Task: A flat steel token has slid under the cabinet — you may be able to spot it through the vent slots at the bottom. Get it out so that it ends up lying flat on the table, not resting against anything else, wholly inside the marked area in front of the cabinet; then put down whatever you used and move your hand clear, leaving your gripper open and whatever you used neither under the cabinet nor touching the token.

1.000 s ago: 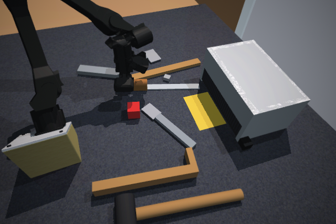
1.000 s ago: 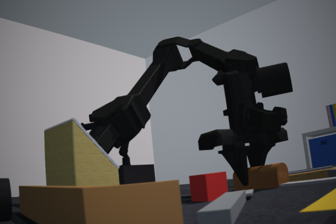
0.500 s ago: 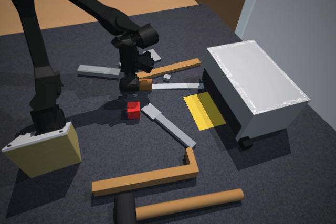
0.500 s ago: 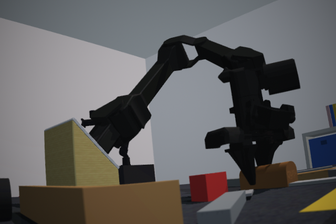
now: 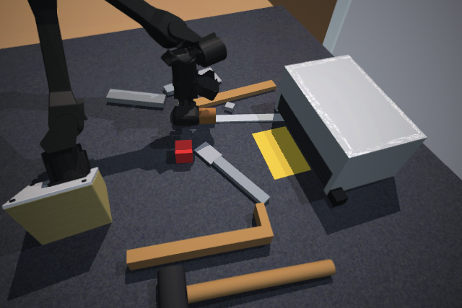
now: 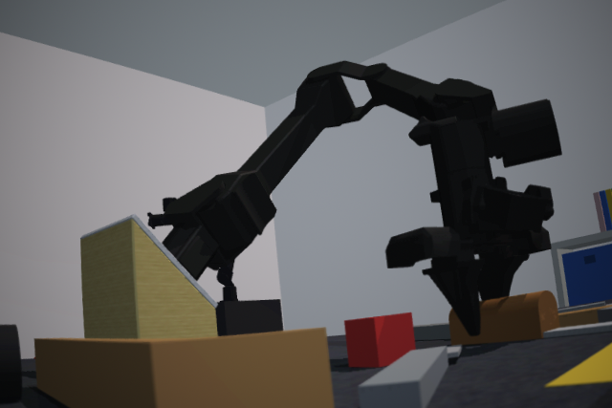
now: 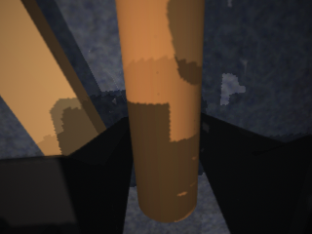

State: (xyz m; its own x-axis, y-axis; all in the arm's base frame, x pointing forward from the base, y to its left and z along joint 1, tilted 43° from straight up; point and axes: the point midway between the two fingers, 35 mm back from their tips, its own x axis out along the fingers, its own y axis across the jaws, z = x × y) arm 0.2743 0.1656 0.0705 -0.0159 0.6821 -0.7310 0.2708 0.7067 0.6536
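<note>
The small grey cube is 130 mm ahead of my gripper tip and 10 mm to the left of it. From my gripper tip the other things lie so: grey t-shaped tool: 140 mm to the left, 70 mm ahead; wooden strip: 140 mm ahead, 50 mm to the left; red cube: 120 mm to the right, 40 mm behind, 10 mm above.
</note>
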